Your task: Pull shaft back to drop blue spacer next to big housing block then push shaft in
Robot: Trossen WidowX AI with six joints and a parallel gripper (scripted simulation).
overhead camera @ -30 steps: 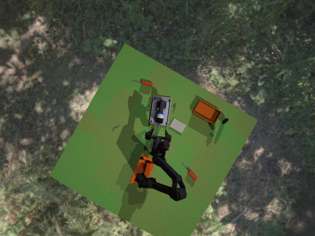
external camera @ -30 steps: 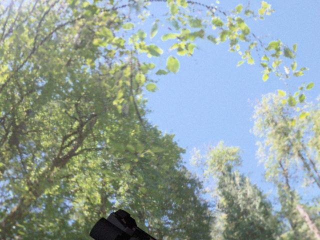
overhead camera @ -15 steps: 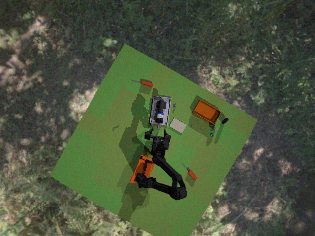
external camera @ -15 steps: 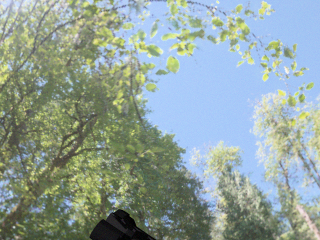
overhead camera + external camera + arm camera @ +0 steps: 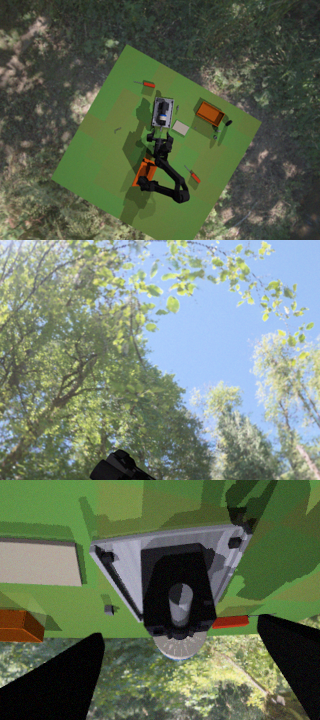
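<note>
Now: gripper tip 8 cm short of the grey shaft, 3 cm to the right of it and 2 cm above it. Round my gripper tip: beige plate 8 cm ahead, 14 cm to the right, 10 cm below; then orange tray 28 cm ahead, 31 cm to the right, 9 cm below; then blue spacer 11 cm ahead, 4 cm to the left, 2 cm below.
</note>
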